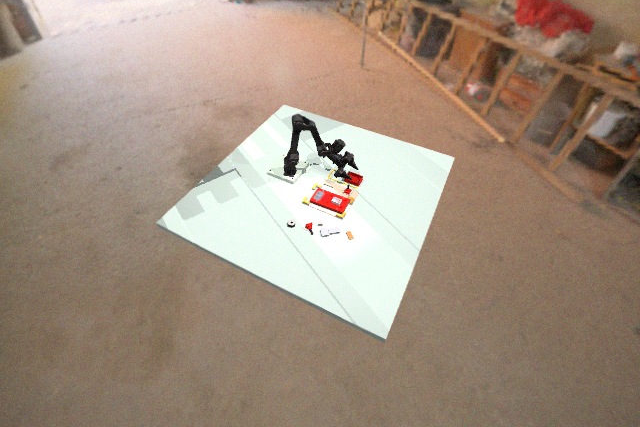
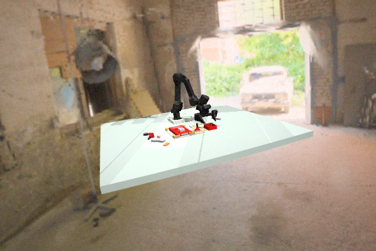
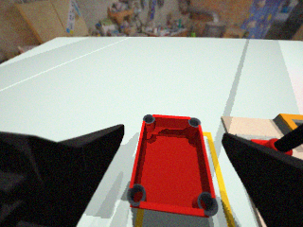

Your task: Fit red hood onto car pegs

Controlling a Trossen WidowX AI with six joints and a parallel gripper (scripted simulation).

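Now: the red hood 10 mm behind my gripper tip and 40 mm below it. Round my gripper tip: grey bar 180 mm behind, 190 mm to the left, 40 mm below.
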